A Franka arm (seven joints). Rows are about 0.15 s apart.
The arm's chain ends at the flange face. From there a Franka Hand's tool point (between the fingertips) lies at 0.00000 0.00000 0.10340 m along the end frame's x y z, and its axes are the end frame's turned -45 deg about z.
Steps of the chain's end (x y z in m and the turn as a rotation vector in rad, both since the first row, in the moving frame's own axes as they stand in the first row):
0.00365, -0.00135, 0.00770, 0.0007, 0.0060, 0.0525
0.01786, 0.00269, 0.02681, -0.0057, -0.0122, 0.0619
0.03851, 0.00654, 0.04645, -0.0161, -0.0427, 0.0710
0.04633, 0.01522, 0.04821, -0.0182, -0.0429, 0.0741
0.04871, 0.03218, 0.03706, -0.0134, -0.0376, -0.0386
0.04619, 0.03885, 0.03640, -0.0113, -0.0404, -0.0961
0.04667, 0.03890, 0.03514, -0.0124, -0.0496, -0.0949
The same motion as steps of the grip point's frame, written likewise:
0.00402, 0.00203, 0.00770, -0.0037, 0.0047, 0.0525
0.00943, 0.01402, 0.02680, 0.0046, -0.0127, 0.0619
0.01838, 0.02976, 0.04634, 0.0188, -0.0416, 0.0710
0.01760, 0.04155, 0.04810, 0.0175, -0.0432, 0.0741
0.00793, 0.05550, 0.03698, 0.0171, -0.0361, -0.0386
0.00131, 0.05819, 0.03631, 0.0206, -0.0366, -0.0961
0.00084, 0.05801, 0.03500, 0.0263, -0.0438, -0.0949

